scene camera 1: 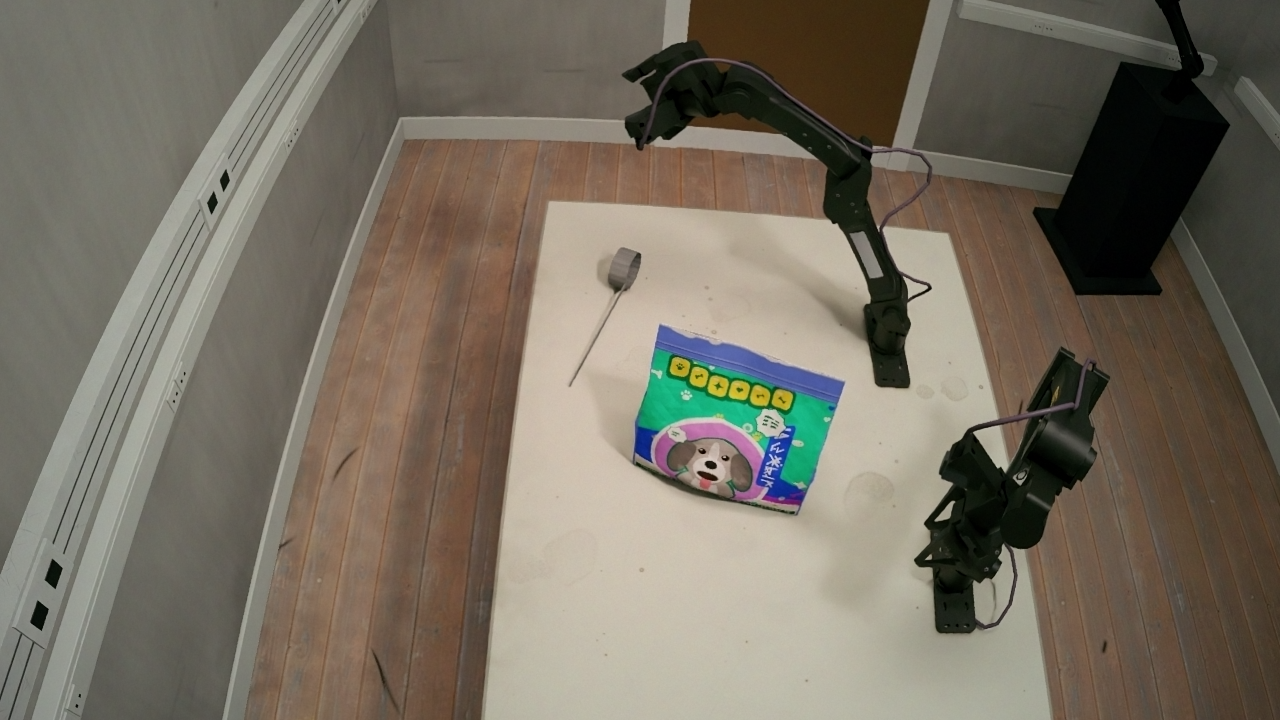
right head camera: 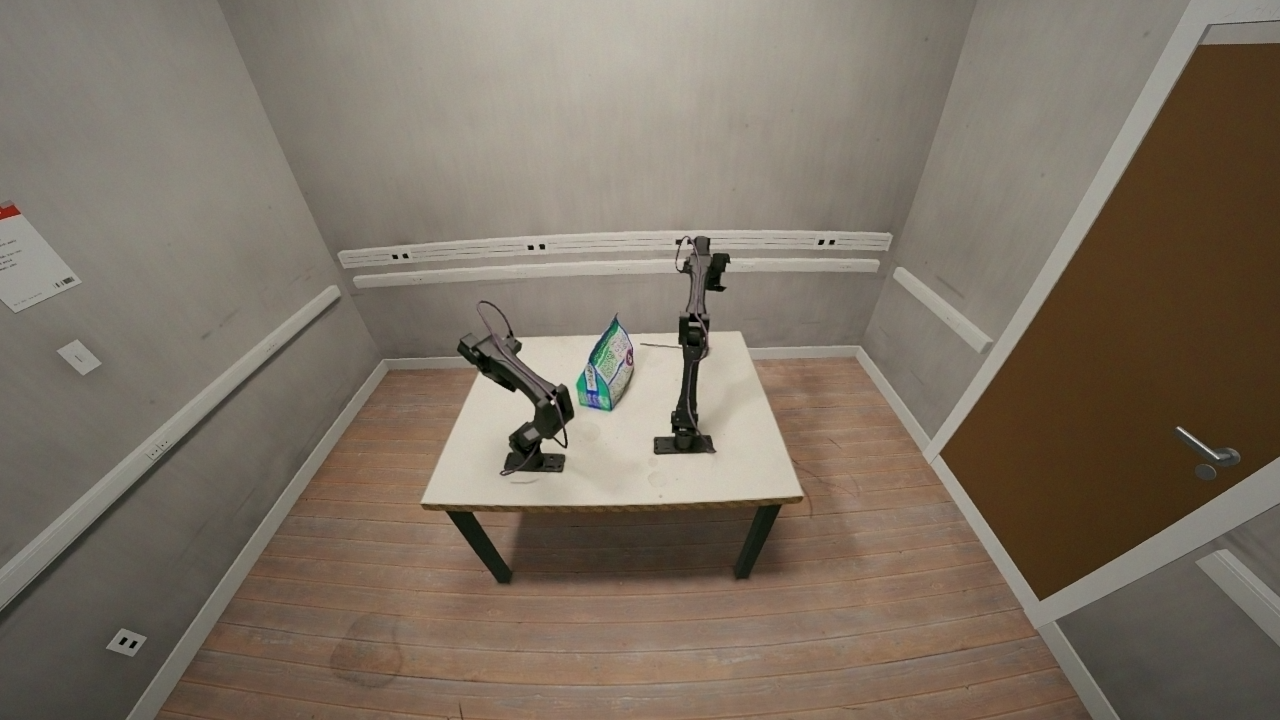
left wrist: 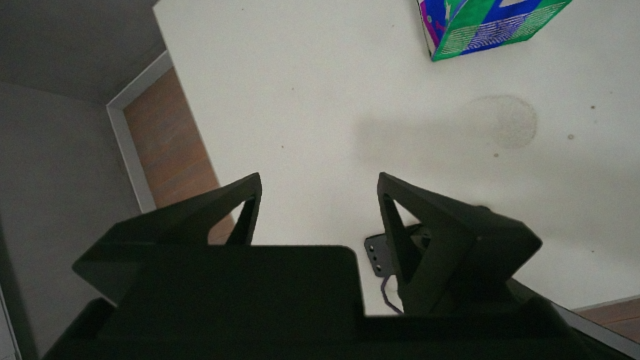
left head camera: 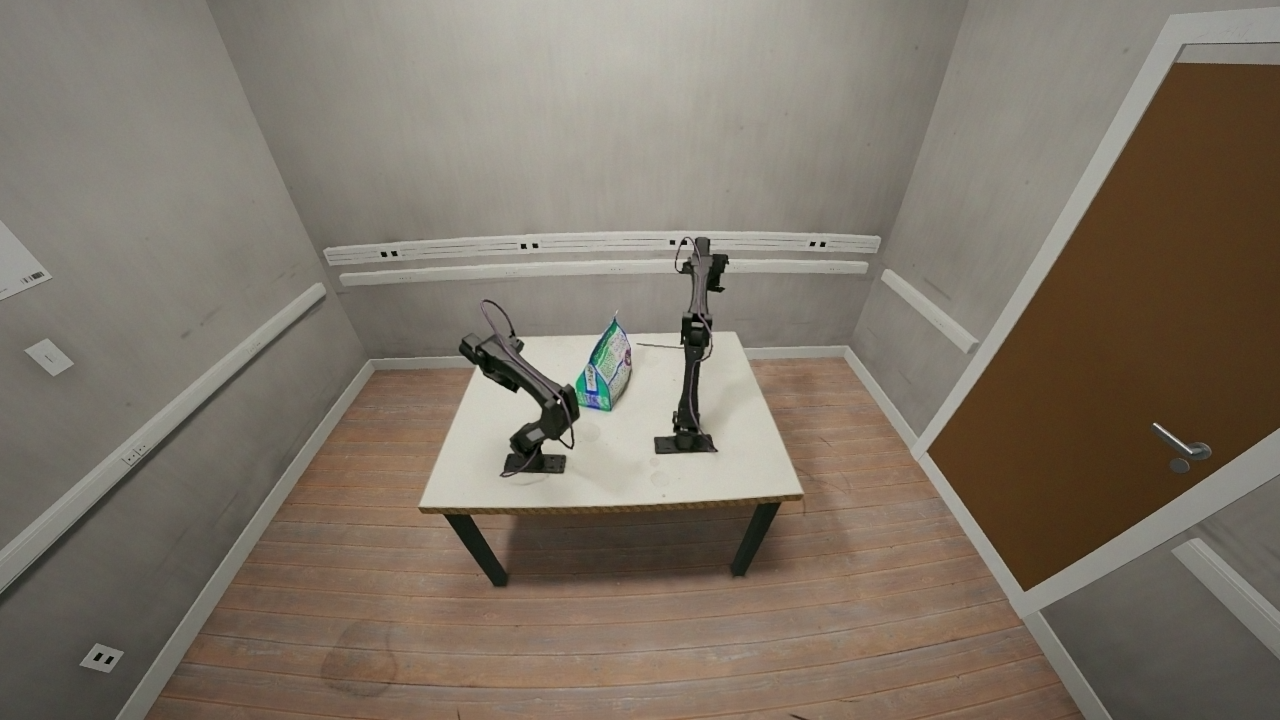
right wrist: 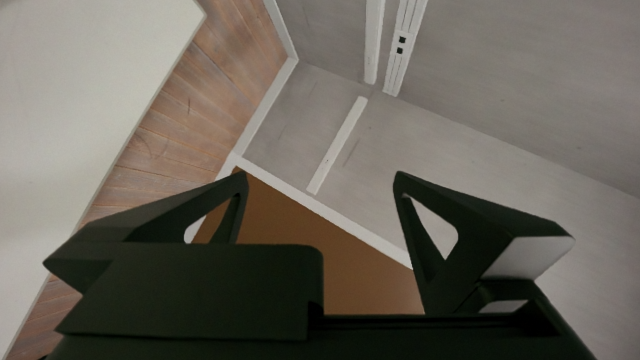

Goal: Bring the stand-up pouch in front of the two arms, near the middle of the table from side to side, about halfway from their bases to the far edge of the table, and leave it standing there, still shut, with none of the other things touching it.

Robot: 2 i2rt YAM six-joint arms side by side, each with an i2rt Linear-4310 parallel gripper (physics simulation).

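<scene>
A green and blue stand-up pouch with a dog's face stands upright on the table, its top edge looking shut. Nothing is seen touching it. In the left wrist view, the lower part of the pouch shows at the top edge. My left gripper is open and empty, above the table near its own arm's base, well apart from the pouch. My right gripper is open and empty, raised high and far from the pouch, facing the wall and door.
A grey ladle-like tool with a thin handle lies near the table's far edge; in scene camera 1 its handle end is a short way from the pouch. Its handle also shows behind the pouch. A wall stands beyond the table.
</scene>
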